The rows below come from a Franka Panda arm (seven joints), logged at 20 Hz.
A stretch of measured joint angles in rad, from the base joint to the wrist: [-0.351, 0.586, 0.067, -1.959, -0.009, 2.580, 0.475]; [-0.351, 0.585, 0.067, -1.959, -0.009, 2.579, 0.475]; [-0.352, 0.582, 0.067, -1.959, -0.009, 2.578, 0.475]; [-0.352, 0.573, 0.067, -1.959, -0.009, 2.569, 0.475]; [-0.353, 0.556, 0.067, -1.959, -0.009, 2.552, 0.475]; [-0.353, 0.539, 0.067, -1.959, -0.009, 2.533, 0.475]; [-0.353, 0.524, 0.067, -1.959, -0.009, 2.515, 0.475]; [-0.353, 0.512, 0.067, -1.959, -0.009, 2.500, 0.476]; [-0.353, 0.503, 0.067, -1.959, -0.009, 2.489, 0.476]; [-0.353, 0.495, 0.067, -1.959, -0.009, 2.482, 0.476]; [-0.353, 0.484, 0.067, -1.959, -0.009, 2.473, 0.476]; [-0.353, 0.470, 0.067, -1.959, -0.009, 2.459, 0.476]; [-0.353, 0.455, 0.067, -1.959, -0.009, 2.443, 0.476]
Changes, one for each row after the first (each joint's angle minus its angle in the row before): [0.000, -0.001, 0.000, 0.000, 0.000, -0.001, 0.000]; [-0.001, -0.003, 0.000, 0.000, 0.000, -0.001, 0.000]; [0.000, -0.009, 0.000, 0.000, 0.000, -0.009, 0.000]; [-0.001, -0.017, 0.000, 0.000, 0.000, -0.017, 0.000]; [0.000, -0.017, 0.000, 0.000, 0.000, -0.019, 0.000]; [0.000, -0.015, 0.000, 0.000, 0.000, -0.018, 0.000]; [0.000, -0.012, 0.000, 0.000, 0.000, -0.015, 0.001]; [0.000, -0.009, 0.000, 0.000, 0.000, -0.011, 0.000]; [0.000, -0.008, 0.000, 0.000, 0.000, -0.007, 0.000]; [0.000, -0.011, 0.000, 0.000, 0.000, -0.009, 0.000]; [0.000, -0.014, 0.000, 0.000, 0.000, -0.014, 0.000]; [0.000, -0.015, 0.000, 0.000, 0.000, -0.016, 0.000]
